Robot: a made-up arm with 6 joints. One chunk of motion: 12 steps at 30 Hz.
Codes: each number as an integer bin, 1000 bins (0 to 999) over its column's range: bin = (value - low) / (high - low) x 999, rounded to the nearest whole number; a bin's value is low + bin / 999 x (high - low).
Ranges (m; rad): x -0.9..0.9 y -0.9..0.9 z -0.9..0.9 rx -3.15..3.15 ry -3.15..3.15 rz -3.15..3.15
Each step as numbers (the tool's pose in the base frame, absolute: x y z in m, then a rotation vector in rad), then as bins.
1 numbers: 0.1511 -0.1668 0.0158 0.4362 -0.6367 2.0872
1 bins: 583 407 508 569 399 830
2 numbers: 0.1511 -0.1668 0.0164 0.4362 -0.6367 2.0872
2 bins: 583 407 509 569 399 830
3 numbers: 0.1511 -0.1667 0.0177 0.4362 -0.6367 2.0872
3 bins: 583 407 509 569 399 830
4 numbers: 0.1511 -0.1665 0.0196 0.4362 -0.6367 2.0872
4 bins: 583 407 510 569 399 830
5 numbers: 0.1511 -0.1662 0.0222 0.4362 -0.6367 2.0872
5 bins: 583 407 512 569 399 830
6 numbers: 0.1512 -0.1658 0.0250 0.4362 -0.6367 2.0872
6 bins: 583 407 513 569 399 830
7 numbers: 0.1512 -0.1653 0.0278 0.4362 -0.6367 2.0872
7 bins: 583 408 515 569 399 830
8 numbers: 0.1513 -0.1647 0.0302 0.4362 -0.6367 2.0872
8 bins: 583 408 516 569 399 830
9 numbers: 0.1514 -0.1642 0.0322 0.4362 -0.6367 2.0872
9 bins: 584 408 517 569 399 830
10 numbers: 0.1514 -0.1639 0.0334 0.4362 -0.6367 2.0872
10 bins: 584 409 518 569 399 830
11 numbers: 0.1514 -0.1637 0.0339 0.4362 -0.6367 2.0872
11 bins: 584 409 518 569 399 830
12 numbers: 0.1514 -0.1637 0.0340 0.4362 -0.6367 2.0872
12 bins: 584 409 518 569 399 830
